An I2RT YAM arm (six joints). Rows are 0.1 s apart.
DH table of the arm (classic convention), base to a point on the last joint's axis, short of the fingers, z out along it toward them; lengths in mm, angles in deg. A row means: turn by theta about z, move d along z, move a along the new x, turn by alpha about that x. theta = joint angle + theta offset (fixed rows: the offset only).
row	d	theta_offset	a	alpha
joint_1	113.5	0	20	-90
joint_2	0	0	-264	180
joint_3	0	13.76	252.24	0
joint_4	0	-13.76	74	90
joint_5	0	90	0	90
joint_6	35.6	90	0	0
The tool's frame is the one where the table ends.
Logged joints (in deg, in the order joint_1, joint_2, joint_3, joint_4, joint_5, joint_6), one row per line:
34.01 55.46 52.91 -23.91 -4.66 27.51
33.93 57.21 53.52 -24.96 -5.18 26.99
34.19 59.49 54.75 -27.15 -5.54 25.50
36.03 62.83 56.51 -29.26 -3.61 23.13
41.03 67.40 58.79 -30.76 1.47 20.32
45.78 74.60 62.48 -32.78 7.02 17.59
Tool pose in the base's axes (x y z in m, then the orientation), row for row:
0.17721 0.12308 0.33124 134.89 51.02 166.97
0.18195 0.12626 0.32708 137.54 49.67 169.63
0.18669 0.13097 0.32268 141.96 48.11 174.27
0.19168 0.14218 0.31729 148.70 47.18 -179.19
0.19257 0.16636 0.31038 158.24 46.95 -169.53
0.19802 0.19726 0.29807 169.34 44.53 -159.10
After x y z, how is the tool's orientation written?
As angles about the fixed x, y, z axes (roll, pitch, yaw), in degrees.
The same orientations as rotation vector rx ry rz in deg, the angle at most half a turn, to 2 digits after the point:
-9.92 120.82 42.63
-10.78 122.98 41.93
-12.98 125.95 40.29
-16.68 128.78 36.51
-23.05 130.62 30.54
-29.86 133.19 22.64

